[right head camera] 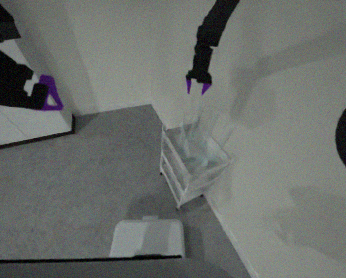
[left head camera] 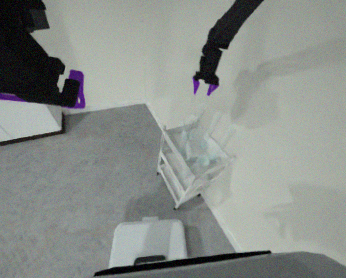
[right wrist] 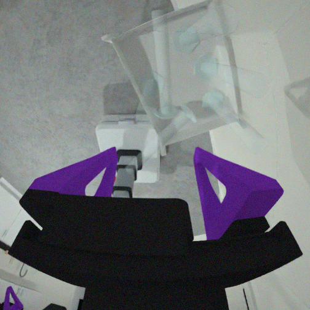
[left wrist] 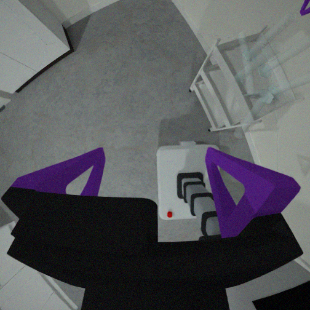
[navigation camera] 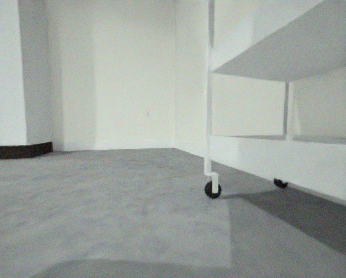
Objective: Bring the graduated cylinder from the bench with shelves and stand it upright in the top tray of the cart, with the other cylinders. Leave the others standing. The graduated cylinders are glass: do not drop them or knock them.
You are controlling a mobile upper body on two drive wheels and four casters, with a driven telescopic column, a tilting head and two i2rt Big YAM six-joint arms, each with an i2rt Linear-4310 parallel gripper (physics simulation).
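Places are measured from the left arm's base along level axes (x ahead, y left, z up), in metres.
Pixels of known places: left gripper, fingertip midpoint: (right head camera: 40, 105) (left head camera: 59, 102); right gripper, fingertip midpoint: (right head camera: 195, 93) (left head camera: 201, 94).
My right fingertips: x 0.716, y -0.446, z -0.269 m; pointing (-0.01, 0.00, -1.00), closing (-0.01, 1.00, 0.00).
Behind a point stands the place of what it marks.
The white cart (left head camera: 183, 194) @(x 0.457, y -0.474, z -0.989 m) (left wrist: 205, 63) (right wrist: 107, 38) (navigation camera: 210, 110) @(x 0.847, y -0.307, z -1.124 m) is below and beyond my grippers. Several faint glass cylinders are in its top tray; a standing one (right wrist: 235, 77) is at the right in the right wrist view. Another long tube (left wrist: 246, 60) (right wrist: 162, 60) looks tilted or lying; its pose is unclear. My right gripper (left head camera: 202, 94) @(x 0.716, y -0.446, z -0.269 m) (right head camera: 196, 93) @(x 0.716, y -0.446, z -0.269 m) (right wrist: 155, 152) is open and empty, above the tray's far side in the head views. My left gripper (left head camera: 76, 90) (right head camera: 49, 94) (left wrist: 154, 152) is open and empty, left of the cart. I cannot make out the shelved bench.
A white cabinet (left head camera: 30, 120) @(x 1.318, y 1.093, z -1.086 m) (right head camera: 35, 125) @(x 1.284, y 1.176, z -1.118 m) (left wrist: 30, 45) (navigation camera: 12, 75) @(x 1.374, y 0.959, z -0.818 m) with a dark base stands at the left. My white base (left head camera: 125, 240) @(x 0.204, y -0.051, z -1.143 m) (right head camera: 130, 240) @(x 0.187, y -0.094, z -1.144 m) (left wrist: 167, 165) is near the cart's front corner. A pale wall (left head camera: 280, 150) @(x 0.455, y -0.861, z -0.391 m) runs close behind the cart.
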